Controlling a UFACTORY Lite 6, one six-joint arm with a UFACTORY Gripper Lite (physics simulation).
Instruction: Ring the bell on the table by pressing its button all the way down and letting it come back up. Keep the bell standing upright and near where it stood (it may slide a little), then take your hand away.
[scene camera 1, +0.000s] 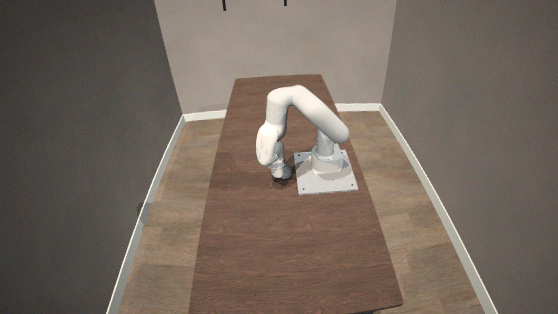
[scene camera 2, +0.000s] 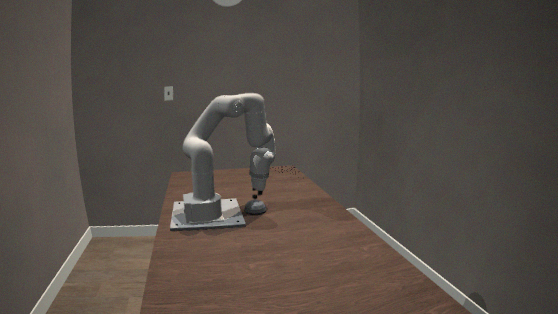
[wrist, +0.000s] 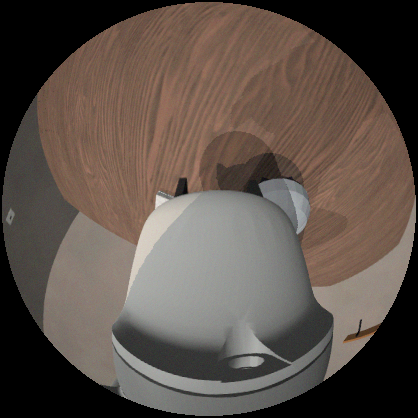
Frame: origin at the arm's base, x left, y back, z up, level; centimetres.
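Seen in the pictures: hand, tool point: (scene camera 1: 278, 176) (scene camera 2: 257, 190) (wrist: 218, 200); arm's base, link origin: (scene camera 1: 323, 163) (scene camera 2: 205, 215).
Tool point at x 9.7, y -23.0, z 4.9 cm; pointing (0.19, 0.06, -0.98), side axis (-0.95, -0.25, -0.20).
Offsets run from my tool point to a thing's middle. Level surfaces: height alone.
The bell @[dx -7.5, dy +3.1, dz -2.7 cm] (scene camera 1: 287, 173) (scene camera 2: 256, 207) (wrist: 292, 200) is a grey dome standing upright on the brown table @[dz -6.0 cm] (scene camera 1: 295, 235) (scene camera 2: 300, 250) (wrist: 175, 75). Its small black button @[dx -7.5, dy +3.1, dz +0.1 cm] (scene camera 2: 255, 196) shows on top in the scene camera 2 view. My gripper (scene camera 2: 257, 191) (wrist: 218, 186) is open, with its two black fingers apart and nothing between them. It points down close above the button in the scene camera 2 view. In the wrist view the right finger overlaps the dome's left edge, and the button does not show. Whether a finger touches the button cannot be told.
The arm's pale base plate (scene camera 1: 315, 186) (scene camera 2: 231, 220) (wrist: 162, 199) lies close beside the bell. The arm (scene camera 1: 307, 107) (scene camera 2: 202, 170) stands on it and arches over to the bell. Walls surround the table.
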